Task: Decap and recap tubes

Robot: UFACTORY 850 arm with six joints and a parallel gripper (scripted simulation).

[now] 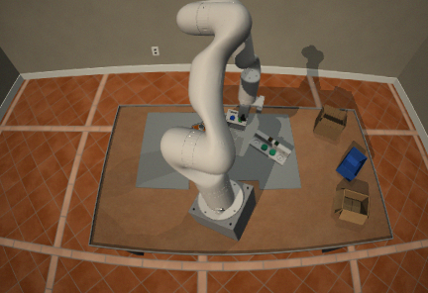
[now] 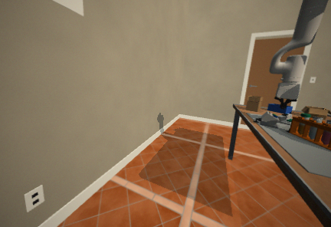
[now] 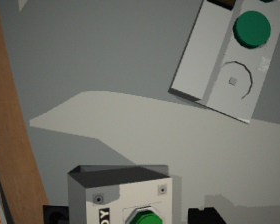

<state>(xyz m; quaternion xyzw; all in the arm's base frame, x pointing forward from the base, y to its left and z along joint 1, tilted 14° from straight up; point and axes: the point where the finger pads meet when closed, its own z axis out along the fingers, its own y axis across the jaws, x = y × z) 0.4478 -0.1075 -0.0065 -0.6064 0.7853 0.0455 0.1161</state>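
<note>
Right now my hand is 5 cm short of the blue cycle key, 5 cm to the right of it and 7 cm above it. From my hand the other things lie so: blue bin: 21 cm behind, 63 cm to the right, 12 cm below; then key housing: 6 cm ahead, 3 cm to the left, 8 cm below; then green ready key: 3 cm ahead, 1 cm to the left, 7 cm below.
</note>
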